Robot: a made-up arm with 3 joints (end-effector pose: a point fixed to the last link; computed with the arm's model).
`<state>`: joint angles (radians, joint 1 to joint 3).
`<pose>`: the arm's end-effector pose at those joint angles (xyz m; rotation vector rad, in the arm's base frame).
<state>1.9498 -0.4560 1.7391</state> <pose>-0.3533 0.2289 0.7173 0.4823 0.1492 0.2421</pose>
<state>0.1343 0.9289 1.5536</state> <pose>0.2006 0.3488 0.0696 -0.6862 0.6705 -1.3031</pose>
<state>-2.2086 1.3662 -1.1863</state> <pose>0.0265 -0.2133 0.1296 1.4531 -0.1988 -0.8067</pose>
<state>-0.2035 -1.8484 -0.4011</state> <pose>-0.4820 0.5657 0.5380 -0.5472 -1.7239 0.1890</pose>
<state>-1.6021 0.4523 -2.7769</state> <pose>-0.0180 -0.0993 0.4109 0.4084 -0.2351 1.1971</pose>
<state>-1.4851 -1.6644 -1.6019</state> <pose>0.1058 0.5099 0.4691 -1.6231 0.0044 0.0892</pose>
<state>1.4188 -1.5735 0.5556</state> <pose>-0.5030 -0.1914 0.7369 1.3610 -0.8792 0.7383</pose>
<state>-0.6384 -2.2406 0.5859</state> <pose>-0.4065 0.7146 0.4939 -0.0681 -2.3040 -0.5771</pose>
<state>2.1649 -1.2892 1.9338</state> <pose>-0.1220 -0.1511 0.7897 1.1973 0.6089 0.2300</pose>
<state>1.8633 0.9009 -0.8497</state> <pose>-0.5366 0.2395 0.2461 -0.6046 1.1483 2.4659</pose>
